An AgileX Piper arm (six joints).
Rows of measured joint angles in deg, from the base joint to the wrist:
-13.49 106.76 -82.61 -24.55 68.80 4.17
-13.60 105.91 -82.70 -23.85 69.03 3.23
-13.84 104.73 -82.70 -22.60 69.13 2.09
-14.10 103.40 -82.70 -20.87 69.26 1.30
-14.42 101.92 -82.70 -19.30 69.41 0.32
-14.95 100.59 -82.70 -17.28 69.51 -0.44
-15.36 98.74 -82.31 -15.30 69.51 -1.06
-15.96 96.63 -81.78 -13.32 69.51 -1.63
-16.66 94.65 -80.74 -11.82 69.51 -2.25
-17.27 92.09 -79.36 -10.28 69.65 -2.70
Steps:
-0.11 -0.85 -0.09 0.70 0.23 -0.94
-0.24 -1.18 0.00 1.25 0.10 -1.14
-0.26 -1.33 0.00 1.73 0.13 -0.79
-0.32 -1.48 0.00 1.57 0.15 -0.98
-0.53 -1.33 0.00 2.02 0.10 -0.76
-0.41 -1.85 0.39 1.98 0.00 -0.62
-0.60 -2.11 0.53 1.98 0.00 -0.57
-0.70 -1.98 1.04 1.50 0.00 -0.62
-0.61 -2.56 1.38 1.54 0.14 -0.45

